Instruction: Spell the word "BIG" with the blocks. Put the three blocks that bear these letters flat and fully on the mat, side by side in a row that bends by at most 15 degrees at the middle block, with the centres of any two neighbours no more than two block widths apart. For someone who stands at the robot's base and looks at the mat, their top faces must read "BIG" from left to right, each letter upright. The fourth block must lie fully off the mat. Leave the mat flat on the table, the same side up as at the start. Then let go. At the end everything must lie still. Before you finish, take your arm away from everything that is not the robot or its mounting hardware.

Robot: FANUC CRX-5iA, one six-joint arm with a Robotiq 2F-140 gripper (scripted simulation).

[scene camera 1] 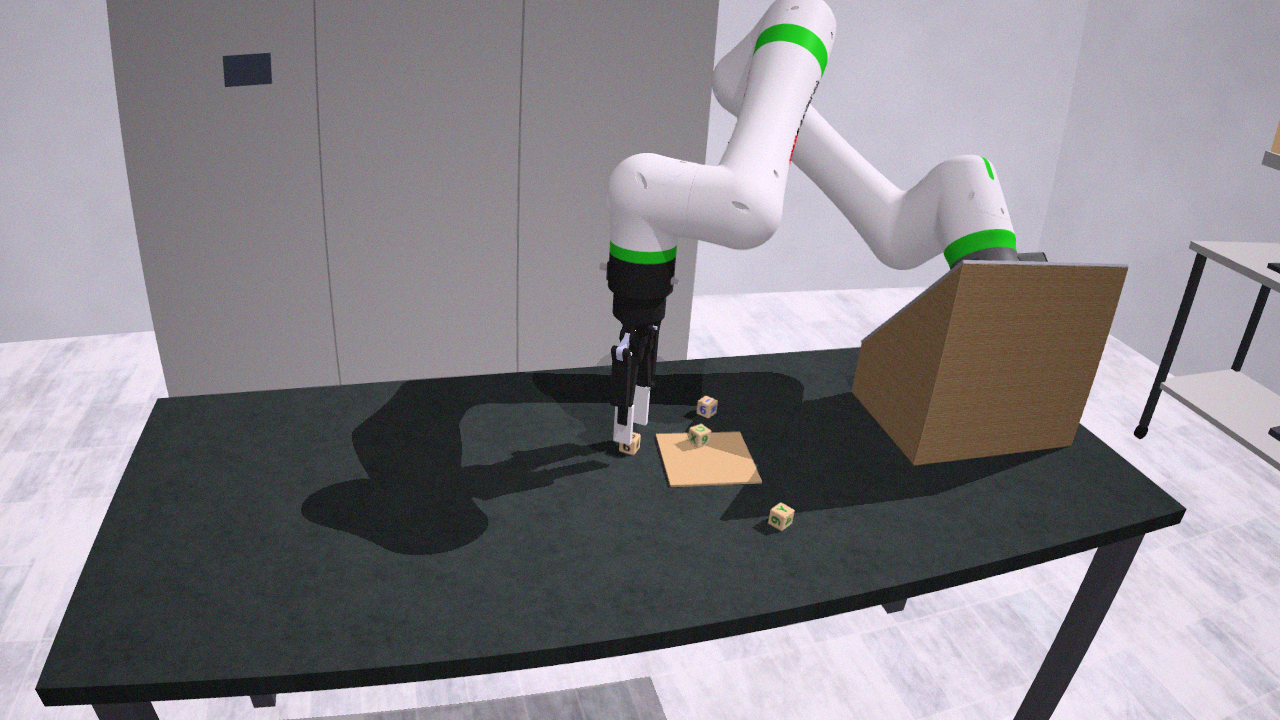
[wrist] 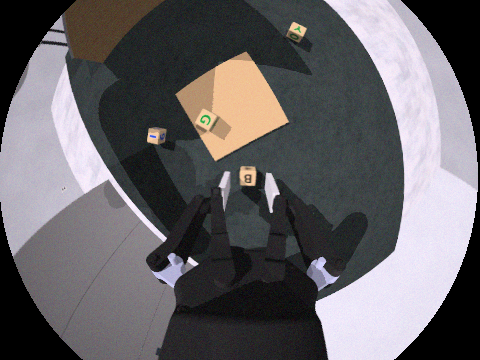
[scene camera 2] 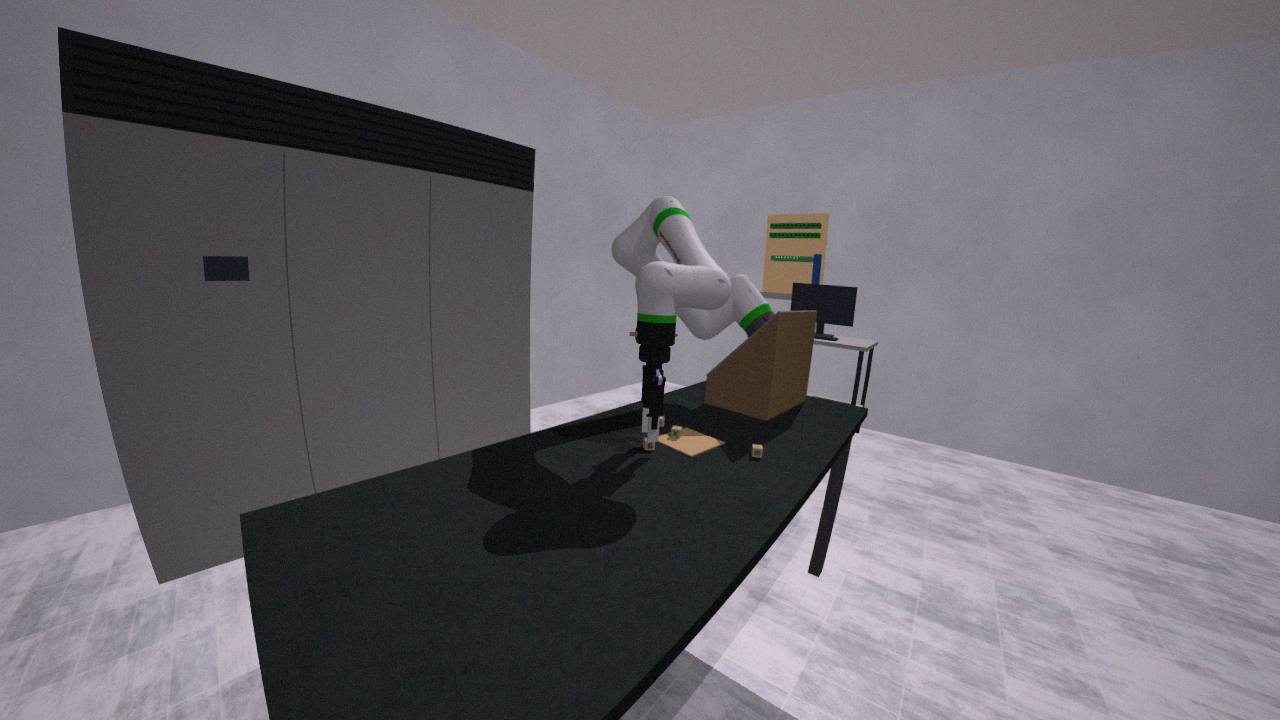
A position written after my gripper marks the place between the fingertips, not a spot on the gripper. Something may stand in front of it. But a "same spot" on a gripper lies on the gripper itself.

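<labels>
My gripper is there in scene camera 1 (pixel 630 431), and the wrist view and scene camera 2 show it too. On the gripper, (scene camera 2: pixel 652 394) and (wrist: pixel 299 247) are the same spot. There's a tan mat as well, which you'd see in the wrist view (pixel 236 91), in scene camera 1 and in scene camera 2. For the mat, (scene camera 1: pixel 726 460) and (scene camera 2: pixel 698 439) are one and the same spot.
</labels>
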